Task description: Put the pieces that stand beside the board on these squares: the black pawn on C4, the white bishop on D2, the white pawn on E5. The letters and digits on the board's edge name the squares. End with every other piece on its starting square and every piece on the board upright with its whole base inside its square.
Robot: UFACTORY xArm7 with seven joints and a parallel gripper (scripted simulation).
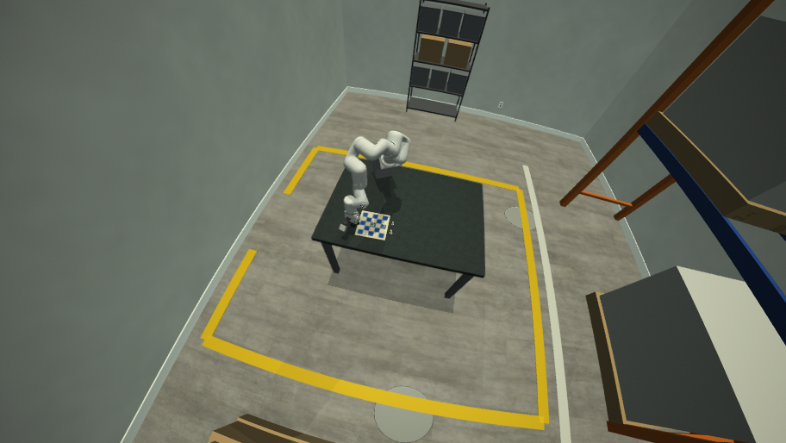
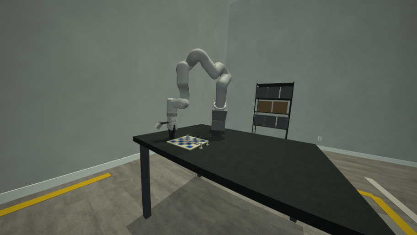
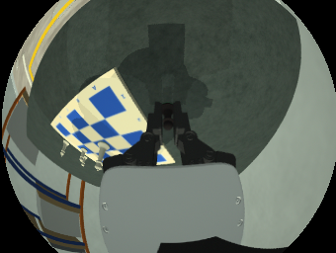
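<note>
The white piece is 130 mm to the left of my hand, 40 mm behind it and 10 mm above it. From my hand the other things lie so: black pawn: 10 mm below; cream chessboard: 140 mm to the left, 50 mm behind, 20 mm below.
</note>
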